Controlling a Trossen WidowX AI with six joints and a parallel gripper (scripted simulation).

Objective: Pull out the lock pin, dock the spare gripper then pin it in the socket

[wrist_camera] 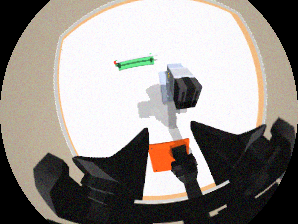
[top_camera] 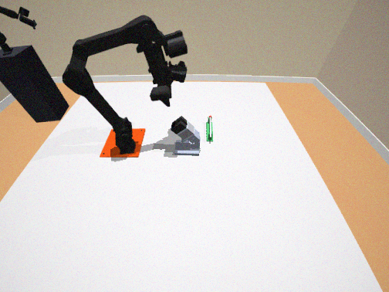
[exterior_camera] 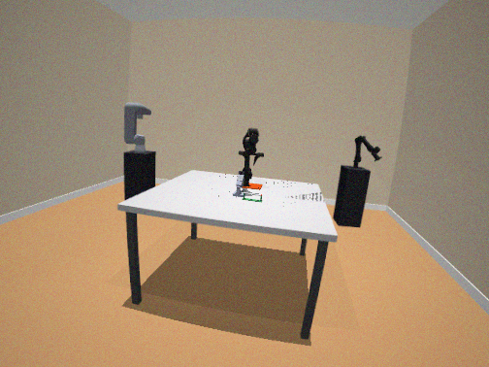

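The green pin cradle lies 180 mm ahead of my gripper tip, 40 mm to the left of it and 190 mm below it. From my gripper tip the other things lie so: grey mount: 80 mm ahead, 60 mm to the right, 160 mm below; spare gripper: 50 mm ahead, 60 mm to the right, 100 mm below.
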